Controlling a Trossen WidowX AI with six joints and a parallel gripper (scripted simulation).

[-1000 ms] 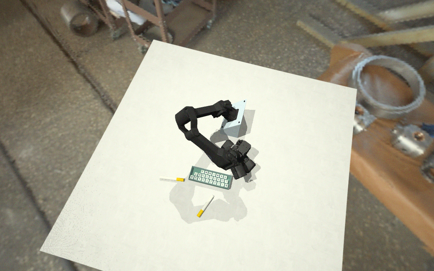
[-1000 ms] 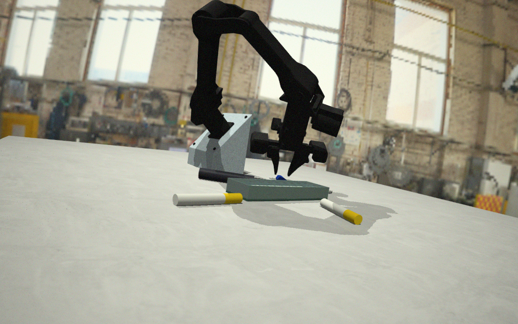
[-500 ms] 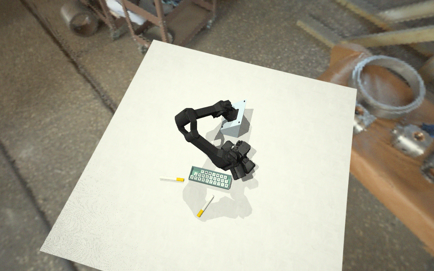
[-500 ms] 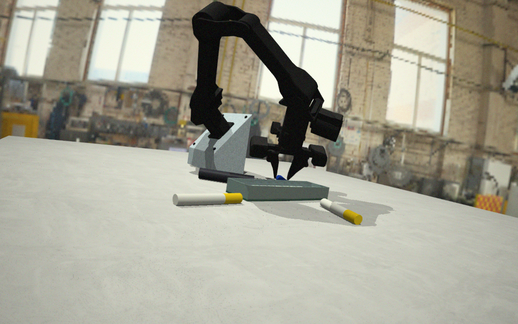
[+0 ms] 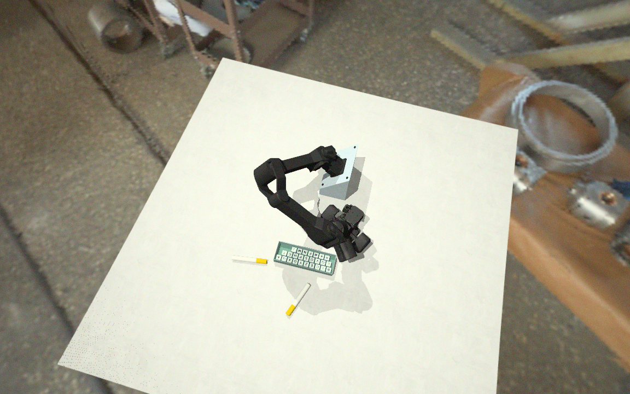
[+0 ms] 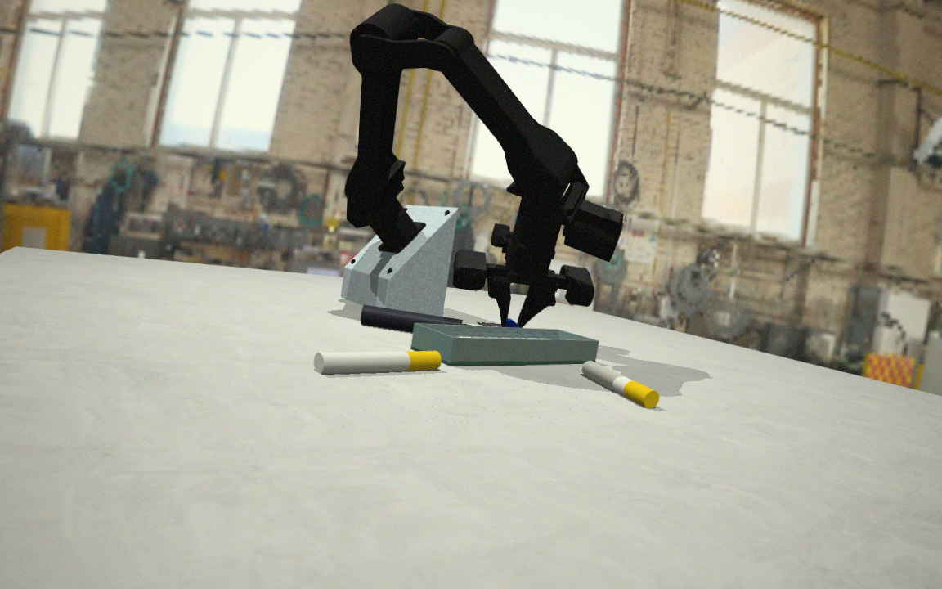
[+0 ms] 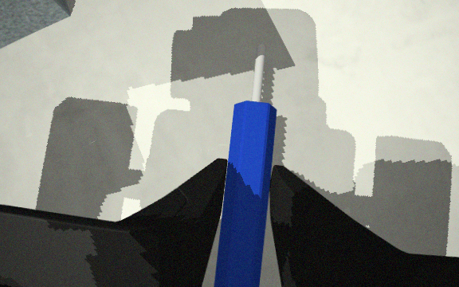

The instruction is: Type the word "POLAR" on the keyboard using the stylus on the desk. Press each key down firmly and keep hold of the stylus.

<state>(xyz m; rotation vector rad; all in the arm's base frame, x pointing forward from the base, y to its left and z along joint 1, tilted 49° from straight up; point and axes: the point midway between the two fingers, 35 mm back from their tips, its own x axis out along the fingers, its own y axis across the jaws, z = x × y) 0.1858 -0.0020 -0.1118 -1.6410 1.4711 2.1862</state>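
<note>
The grey stylus tip lies 40 mm behind my gripper tip and 20 mm to the left of it. The rest, counted from my gripper tip: blue stylus 10 mm to the left, 10 mm behind; black bar 180 mm to the right, 20 mm ahead.
</note>
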